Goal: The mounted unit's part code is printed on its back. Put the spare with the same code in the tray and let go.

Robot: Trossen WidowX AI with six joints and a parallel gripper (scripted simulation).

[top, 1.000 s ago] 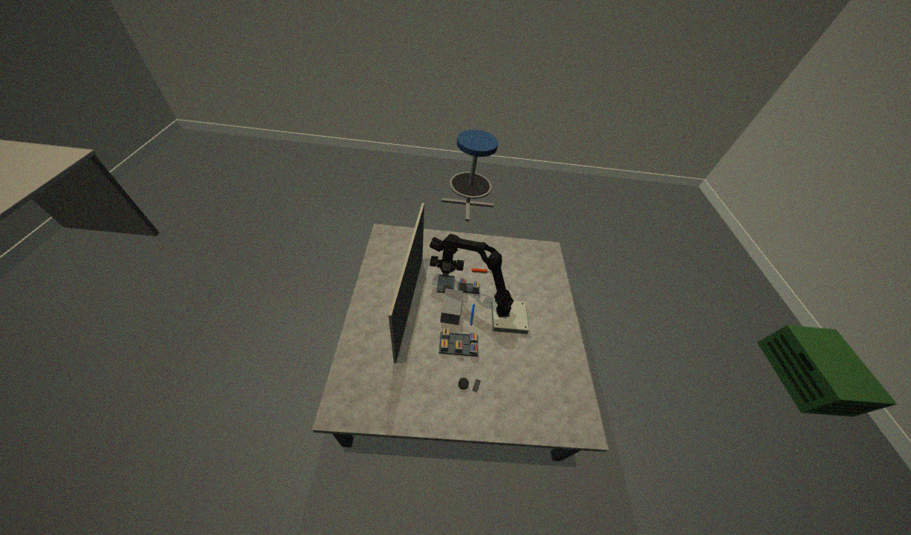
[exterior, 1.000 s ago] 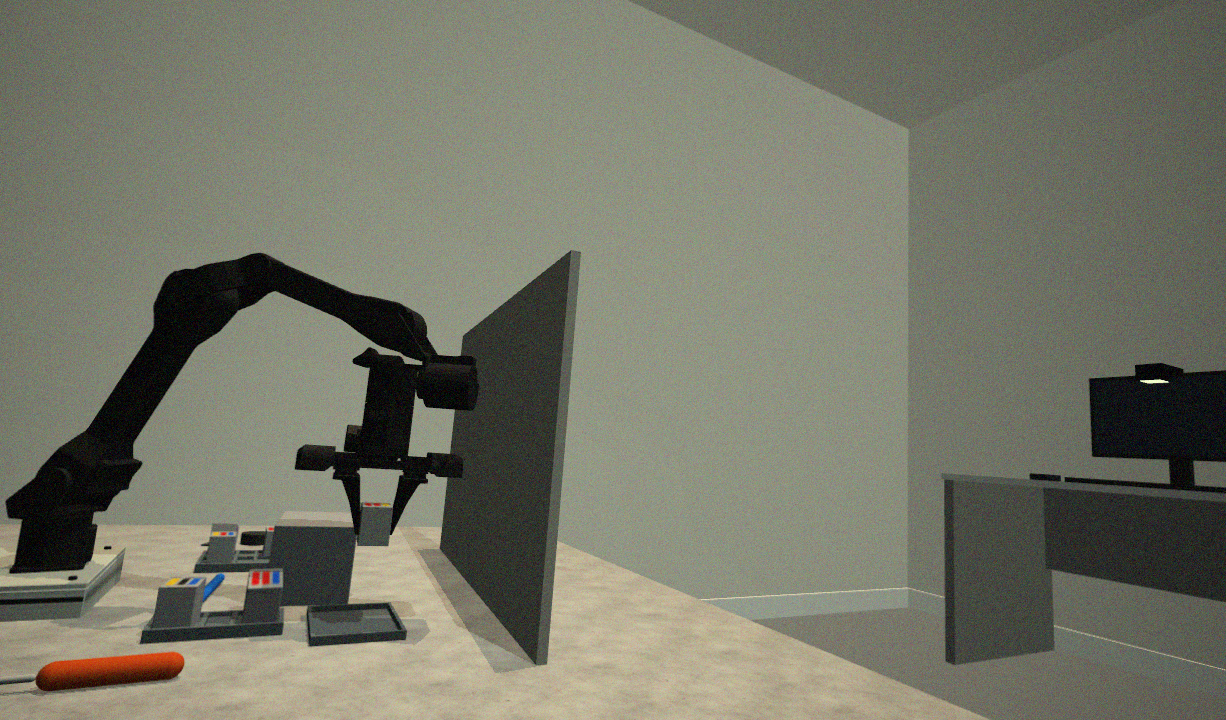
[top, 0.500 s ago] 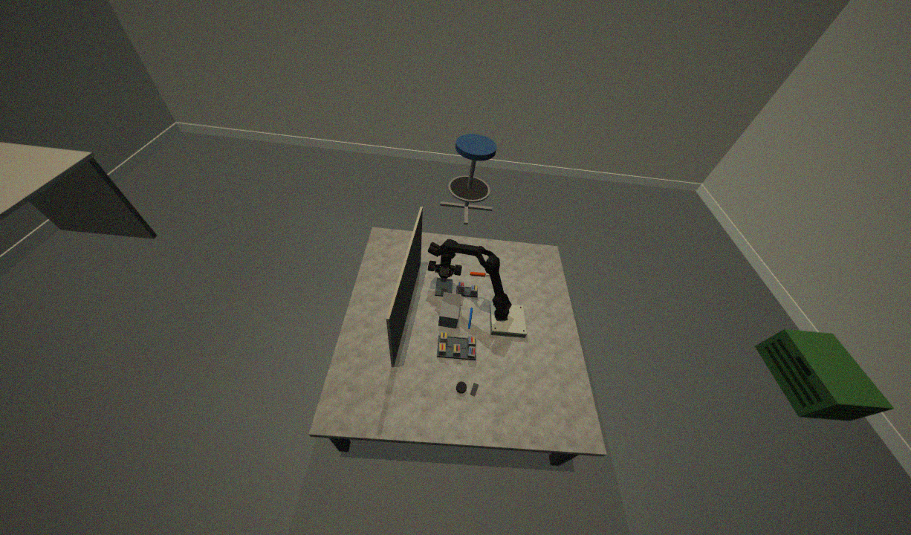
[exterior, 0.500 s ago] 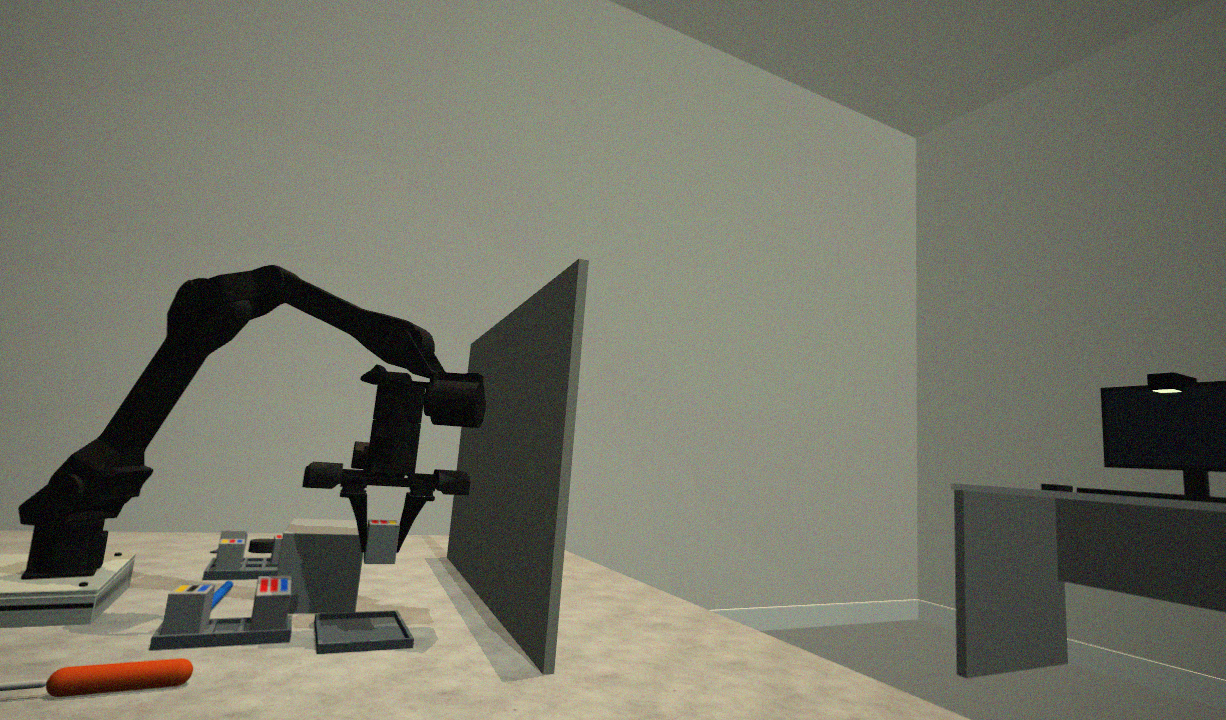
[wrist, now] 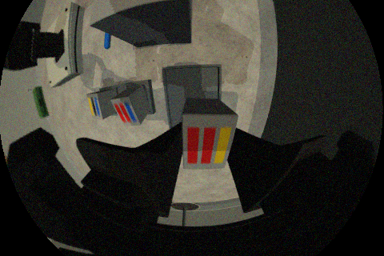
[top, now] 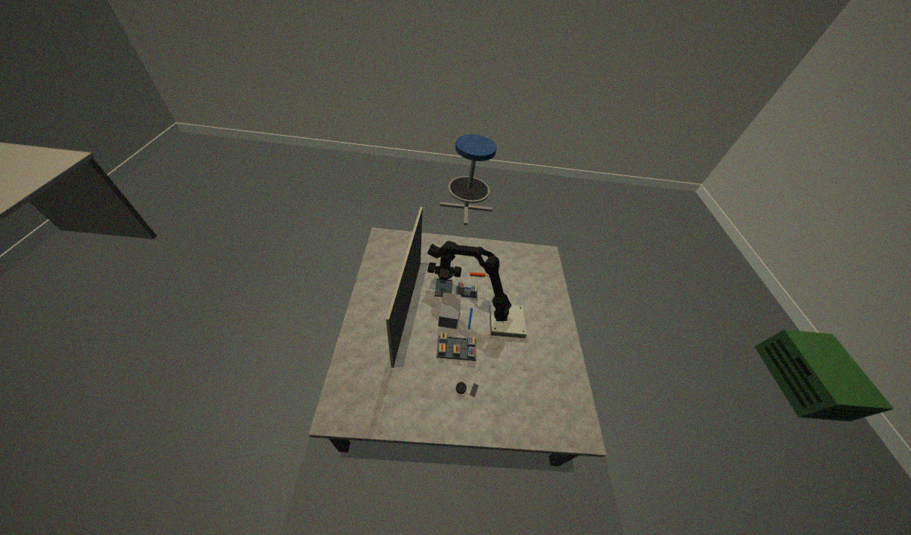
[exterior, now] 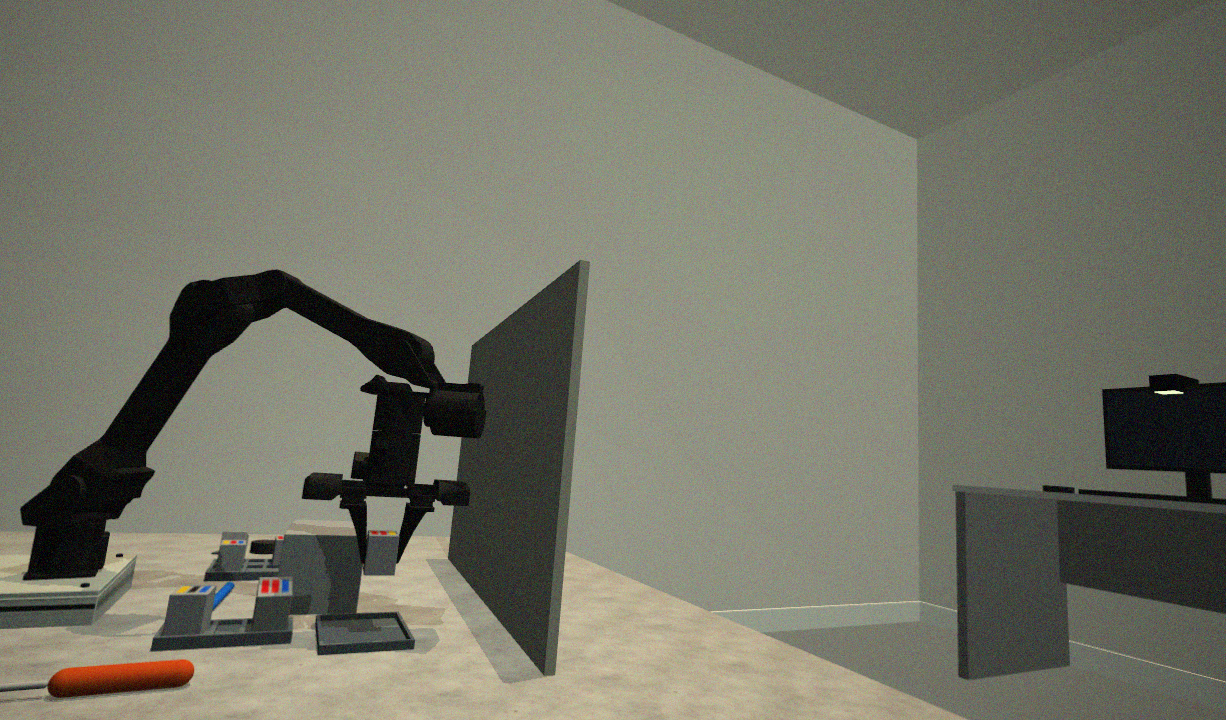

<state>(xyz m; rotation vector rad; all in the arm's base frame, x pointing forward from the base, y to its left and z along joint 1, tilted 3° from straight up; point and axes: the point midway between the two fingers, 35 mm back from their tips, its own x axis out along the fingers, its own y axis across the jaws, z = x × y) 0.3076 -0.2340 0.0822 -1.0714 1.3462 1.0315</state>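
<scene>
The shallow grey tray lies 8 cm below my gripper tip, 1 cm to the left of it and 1 cm behind it. Round my gripper tip: mounted unit (21 cm to the left, 3 cm below, 2 cm behind); blue pen (22 cm to the left, 14 cm behind, 8 cm below); grey spare block (2 cm above).
</scene>
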